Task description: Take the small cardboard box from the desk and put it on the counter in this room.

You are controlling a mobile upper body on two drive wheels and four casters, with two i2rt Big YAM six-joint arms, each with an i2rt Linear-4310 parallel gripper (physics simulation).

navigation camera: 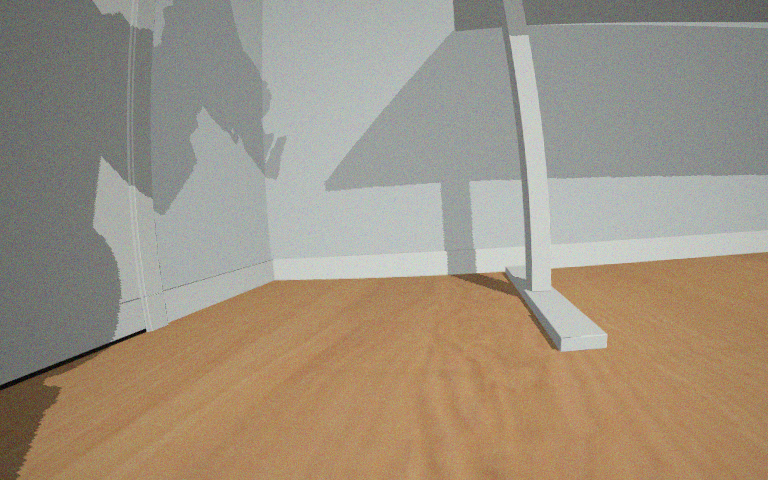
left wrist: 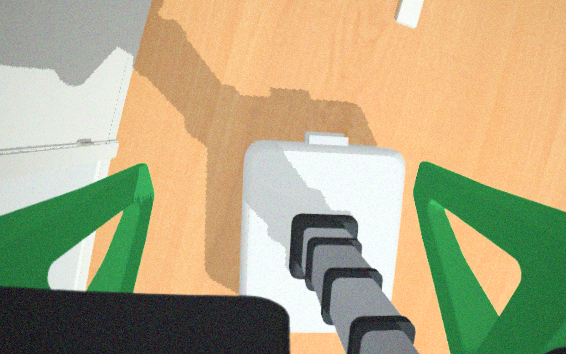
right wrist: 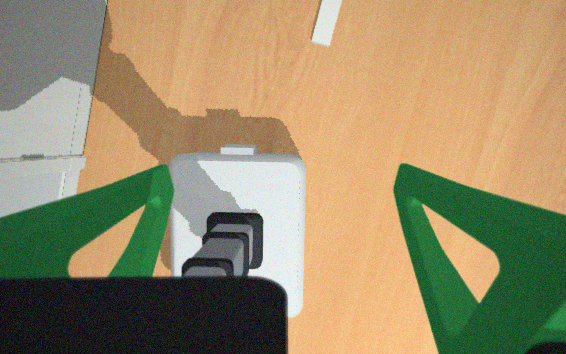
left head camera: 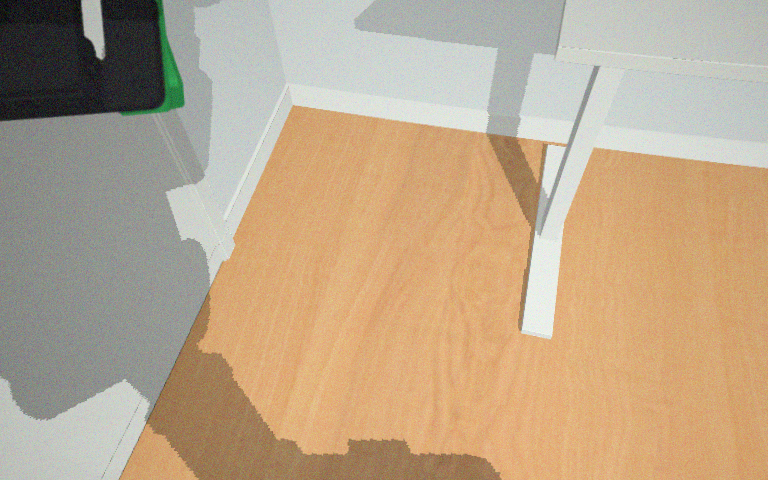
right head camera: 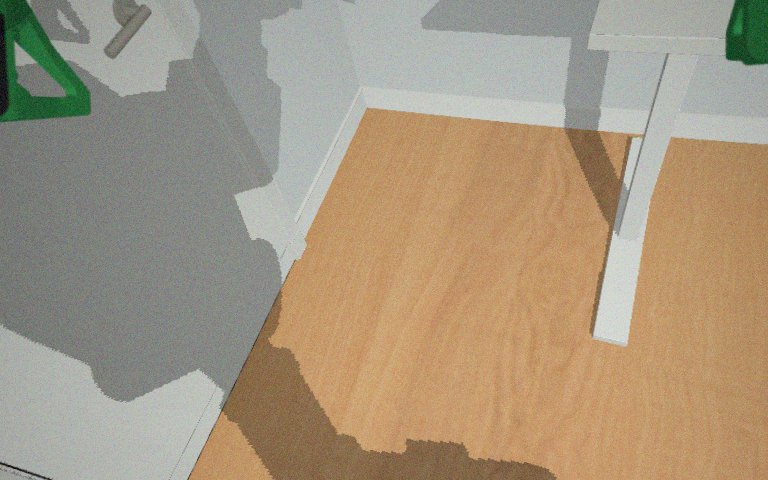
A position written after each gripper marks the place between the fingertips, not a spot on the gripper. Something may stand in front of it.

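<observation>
Left gripper [left head camera: 90,102], white door [left head camera: 118,236]. White door [right head camera: 151,241]. White desk [navigation camera: 571,330], white door [navigation camera: 87,277]. Left gripper [left wrist: 283,177], white door [left wrist: 72,72]. Right gripper [right wrist: 283,176], white door [right wrist: 56,56].
</observation>
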